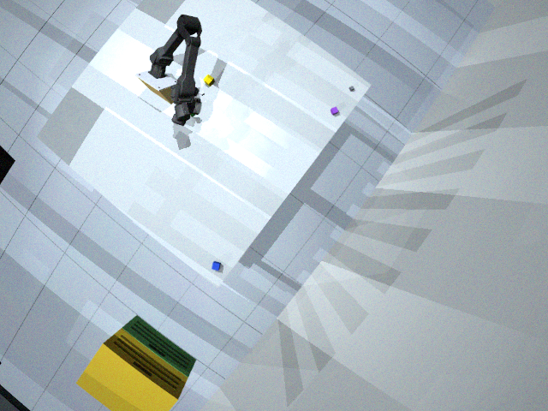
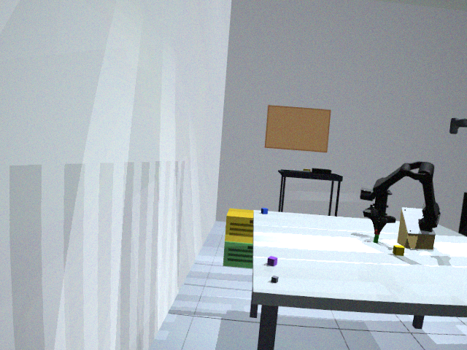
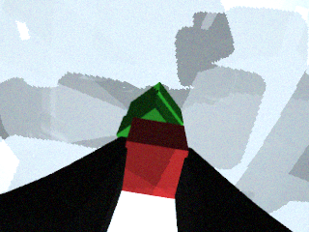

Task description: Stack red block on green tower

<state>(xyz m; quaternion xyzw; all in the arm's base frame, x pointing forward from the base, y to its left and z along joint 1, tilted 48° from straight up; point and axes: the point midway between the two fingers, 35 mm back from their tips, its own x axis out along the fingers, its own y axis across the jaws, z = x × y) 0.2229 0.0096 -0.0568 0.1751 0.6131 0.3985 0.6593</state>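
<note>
The red block is right at my gripper tip. Also, from my gripper tip: yellow cube (18 cm to the left, 4 cm behind, 3 cm below); then blue cube (57 cm ahead, 51 cm to the right, 3 cm below); then purple cube (55 cm ahead, 45 cm to the left, 4 cm below).
</note>
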